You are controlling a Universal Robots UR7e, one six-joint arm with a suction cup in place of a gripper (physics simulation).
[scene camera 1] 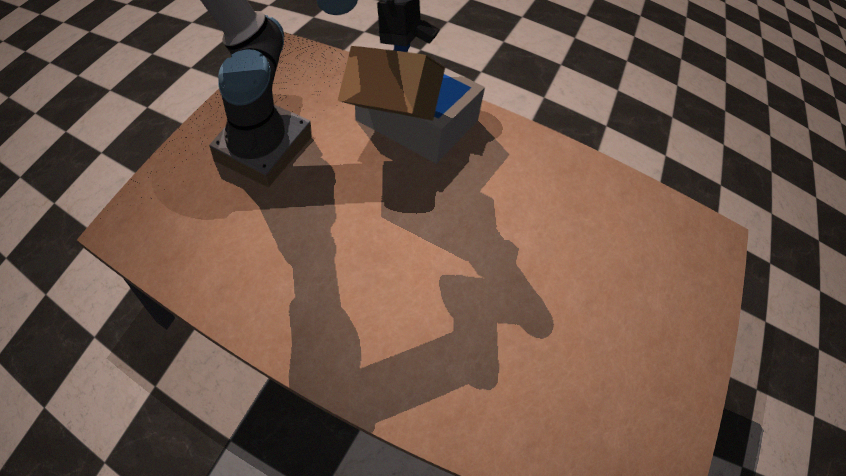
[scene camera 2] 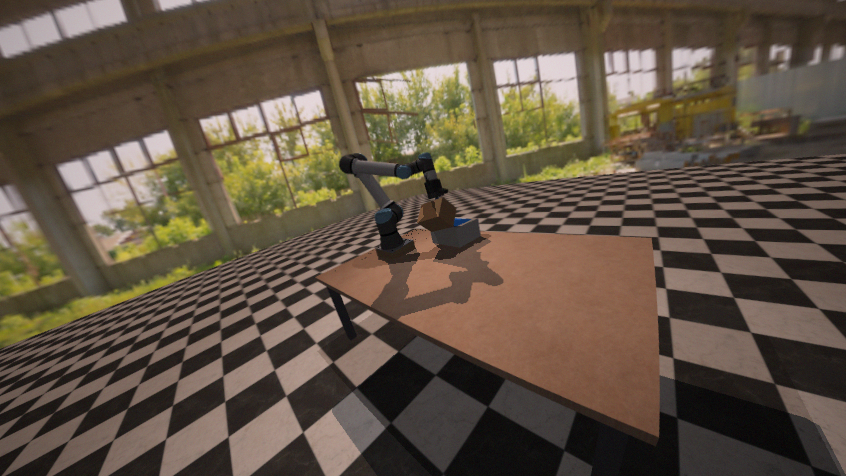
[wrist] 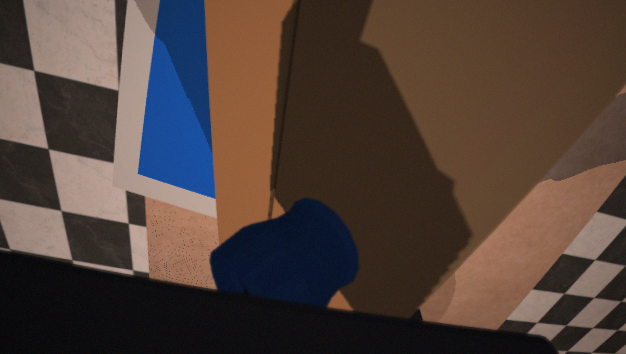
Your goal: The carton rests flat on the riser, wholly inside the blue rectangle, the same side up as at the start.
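Where they show: hand, its tool point: (scene camera 1: pixel 402 55) (wrist: pixel 290 221); arm's base, origin of its link: (scene camera 1: pixel 254 134) (scene camera 2: pixel 392 244).
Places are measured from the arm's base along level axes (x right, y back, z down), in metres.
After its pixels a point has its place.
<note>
The brown carton (scene camera 1: pixel 378 85) @(x -0.098, y -0.283, z -0.172 m) (scene camera 2: pixel 435 216) @(x -0.066, y -0.351, z -0.156 m) (wrist: pixel 425 125) @(x -0.169, y -0.342, z -0.227 m) hangs tilted at the riser, covering part of it in both scene views. The grey riser (scene camera 1: pixel 461 131) @(x -0.244, y -0.447, z 0.032 m) (scene camera 2: pixel 459 236) @(x -0.153, y -0.426, z -0.005 m) (wrist: pixel 131 115) @(x -0.358, y -0.305, z -0.060 m) stands on the table near the arm's base. The blue rectangle (scene camera 1: pixel 453 95) @(x -0.263, y -0.408, z -0.060 m) (scene camera 2: pixel 461 222) @(x -0.251, y -0.395, z -0.060 m) (wrist: pixel 167 110) @(x -0.323, y -0.315, z -0.060 m) on its top shows beside the carton; the rest is hidden. My gripper, a blue suction cup (scene camera 1: pixel 402 49) (wrist: pixel 300 250), is on the carton's upper side and holds it. Whether the carton's lower edge touches the riser cannot be told.
The arm's base (scene camera 1: pixel 260 145) @(x 0.041, y -0.048, z -0.020 m) (scene camera 2: pixel 395 245) @(x 0.033, y -0.069, z -0.010 m) stands on the brown table (scene camera 1: pixel 591 266) @(x -0.016, y -0.847, z 0.060 m) (scene camera 2: pixel 562 307) @(x 0.263, y -1.024, z 0.060 m), to the left of the riser in the scene views. The far table edge runs close behind the riser. Shadows of the arm and carton fall across the table.
</note>
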